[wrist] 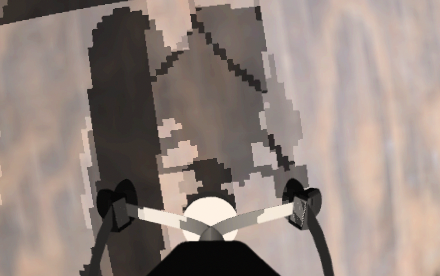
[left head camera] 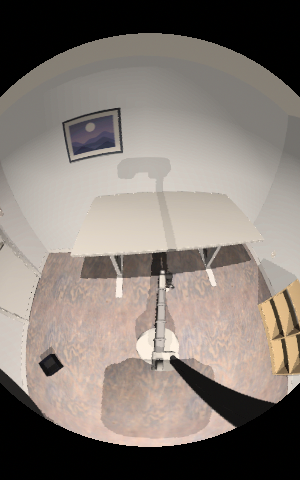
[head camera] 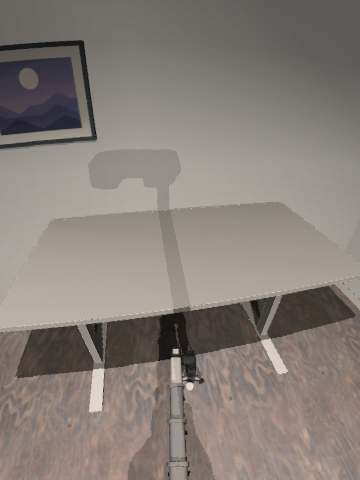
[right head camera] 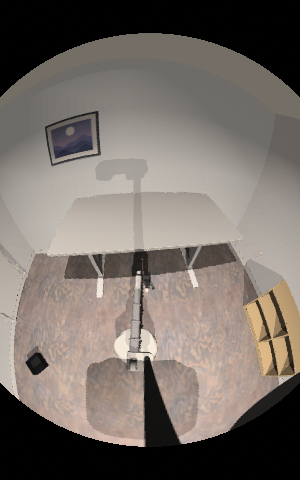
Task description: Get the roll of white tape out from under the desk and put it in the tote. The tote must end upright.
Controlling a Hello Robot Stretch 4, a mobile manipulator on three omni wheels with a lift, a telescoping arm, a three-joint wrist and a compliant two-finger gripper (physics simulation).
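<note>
My gripper is open, its two fingertips wide apart, over the floor in front of the desk. A plain white round shape shows behind the finger links, in front of the gripper's black body. I cannot tell whether it is part of the gripper or the roll of tape; no tape is recognisable elsewhere, and much of the floor under the desk is hidden by its top. A small black box sits on the floor at the left; I cannot tell whether it is the tote.
The desk's left foot and right foot stand on either side of the arm. A wooden compartment shelf is at the right. A framed picture hangs on the wall. Dark shadows cross the floor around the gripper.
</note>
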